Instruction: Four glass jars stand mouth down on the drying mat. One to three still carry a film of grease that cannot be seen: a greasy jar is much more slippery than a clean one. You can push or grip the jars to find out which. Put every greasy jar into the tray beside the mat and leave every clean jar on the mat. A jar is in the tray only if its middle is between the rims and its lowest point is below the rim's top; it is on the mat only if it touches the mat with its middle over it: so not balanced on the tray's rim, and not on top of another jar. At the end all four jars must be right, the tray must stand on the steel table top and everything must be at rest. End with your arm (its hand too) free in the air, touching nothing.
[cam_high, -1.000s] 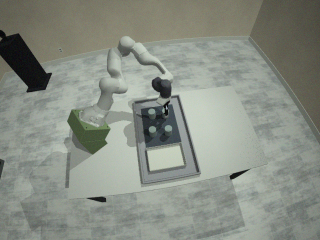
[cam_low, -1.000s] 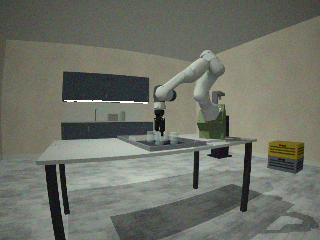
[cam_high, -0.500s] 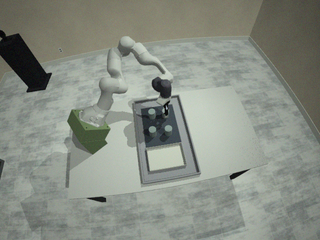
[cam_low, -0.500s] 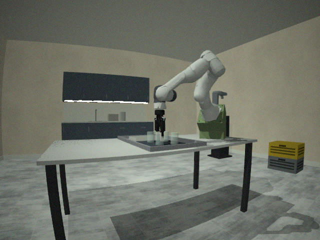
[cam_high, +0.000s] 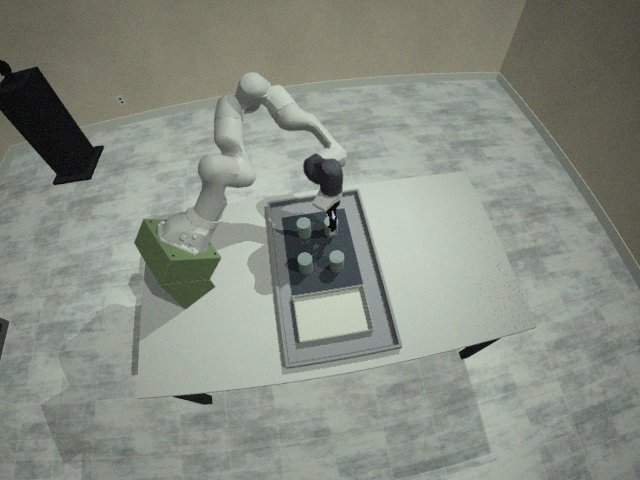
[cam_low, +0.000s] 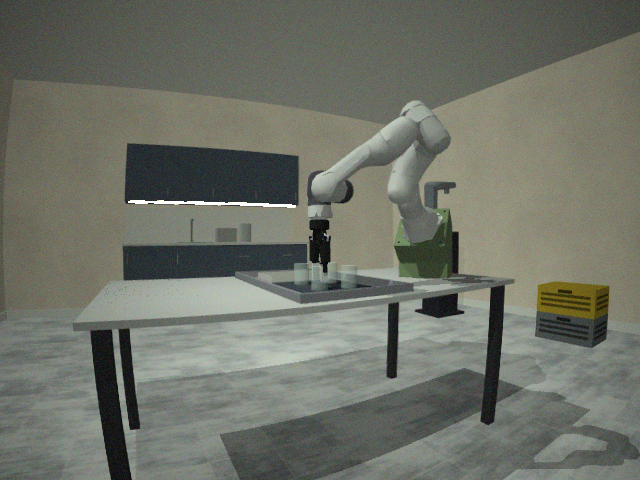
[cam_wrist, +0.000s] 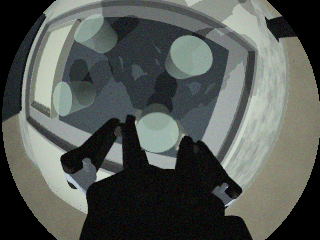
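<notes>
Now: hand 30 mm past the white tray, 410 mm to the left of it and 60 mm above it. From my hand the other things lie so: dark drying mat (60 mm behind, 90 mm to the right, 60 mm below); grey steel surround (30 mm behind, 190 mm to the right, 70 mm below).
</notes>
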